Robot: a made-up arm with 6 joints.
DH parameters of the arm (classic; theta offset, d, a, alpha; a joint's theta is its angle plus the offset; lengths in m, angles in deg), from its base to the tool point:
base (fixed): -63.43 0 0.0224 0
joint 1: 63.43 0.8 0.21 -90
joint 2: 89.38 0 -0.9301 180
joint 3: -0.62 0.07 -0.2 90
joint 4: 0 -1.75 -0.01 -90
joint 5: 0 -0.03 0.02 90
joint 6: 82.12 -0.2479 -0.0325 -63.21
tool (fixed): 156.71 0.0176 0 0
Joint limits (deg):
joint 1: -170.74..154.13
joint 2: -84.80..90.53
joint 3: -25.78..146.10
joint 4: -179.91..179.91
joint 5: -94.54..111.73
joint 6: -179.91..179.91
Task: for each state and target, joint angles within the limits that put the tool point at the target. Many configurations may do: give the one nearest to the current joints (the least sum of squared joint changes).
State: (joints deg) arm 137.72 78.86 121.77 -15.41 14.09 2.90
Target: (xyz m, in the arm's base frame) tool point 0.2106 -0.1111 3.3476
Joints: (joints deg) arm 144.85 33.76 143.00 -19.49 18.30 1.79
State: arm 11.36 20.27 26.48 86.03 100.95 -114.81
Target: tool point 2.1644 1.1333 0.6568
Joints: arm 23.99 47.46 13.73 87.49 97.30 -115.17
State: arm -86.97 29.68 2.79 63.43 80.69 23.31
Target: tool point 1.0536 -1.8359 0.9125
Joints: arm -65.19 17.36 -16.03 67.44 88.03 22.34
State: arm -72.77 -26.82 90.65 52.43 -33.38 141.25
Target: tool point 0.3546 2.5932 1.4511
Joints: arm -99.85 -71.88 93.06 53.79 -3.76 142.62
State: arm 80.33 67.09 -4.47 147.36 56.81 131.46
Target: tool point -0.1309 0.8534 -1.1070
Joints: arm 98.32 90.15 -8.69 144.30 55.73 131.96
